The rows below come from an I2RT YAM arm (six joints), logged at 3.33 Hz.
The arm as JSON. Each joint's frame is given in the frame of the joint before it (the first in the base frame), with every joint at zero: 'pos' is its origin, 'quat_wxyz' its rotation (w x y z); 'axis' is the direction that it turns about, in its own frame. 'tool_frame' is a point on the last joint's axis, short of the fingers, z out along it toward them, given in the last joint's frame.
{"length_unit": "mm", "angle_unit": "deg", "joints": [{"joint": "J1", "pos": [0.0, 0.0, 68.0], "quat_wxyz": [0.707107, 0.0, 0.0, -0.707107], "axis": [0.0, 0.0, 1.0]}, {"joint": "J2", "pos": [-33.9, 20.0, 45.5], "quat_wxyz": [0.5, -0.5, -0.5, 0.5], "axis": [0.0, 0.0, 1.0]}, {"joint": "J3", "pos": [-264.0, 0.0, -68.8], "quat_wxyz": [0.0, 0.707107, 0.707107, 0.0], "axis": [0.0, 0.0, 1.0]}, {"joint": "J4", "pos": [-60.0, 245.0, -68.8], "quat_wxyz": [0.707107, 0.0, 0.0, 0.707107], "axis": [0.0, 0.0, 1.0]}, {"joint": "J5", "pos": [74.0, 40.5, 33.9], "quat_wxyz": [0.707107, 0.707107, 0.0, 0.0], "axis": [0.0, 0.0, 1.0]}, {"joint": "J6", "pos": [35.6, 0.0, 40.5], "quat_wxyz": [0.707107, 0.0, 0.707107, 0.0], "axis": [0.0, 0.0, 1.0]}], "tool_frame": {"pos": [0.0, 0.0, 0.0], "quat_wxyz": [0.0, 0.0, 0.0, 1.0]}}
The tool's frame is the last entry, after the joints.
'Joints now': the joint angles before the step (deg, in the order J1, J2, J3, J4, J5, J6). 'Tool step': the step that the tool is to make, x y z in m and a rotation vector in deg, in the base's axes. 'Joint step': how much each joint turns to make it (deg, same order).
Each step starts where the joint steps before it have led.
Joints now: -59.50, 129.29, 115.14, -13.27, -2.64, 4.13
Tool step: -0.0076, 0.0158, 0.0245, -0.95, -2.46, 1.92
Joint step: -0.01, -5.18, -3.68, 0.61, -2.45, 0.61
